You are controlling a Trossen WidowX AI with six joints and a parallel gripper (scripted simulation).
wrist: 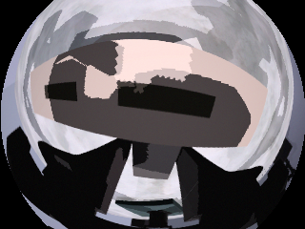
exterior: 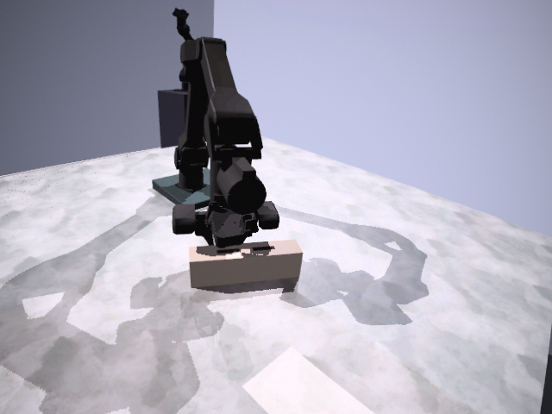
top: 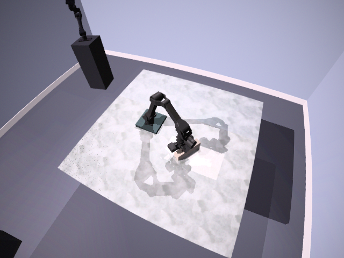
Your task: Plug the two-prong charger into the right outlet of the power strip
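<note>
Now: gripper tip 1 cm short of the dark charger, 1 cm to the left of it and 1 cm below it.
</note>
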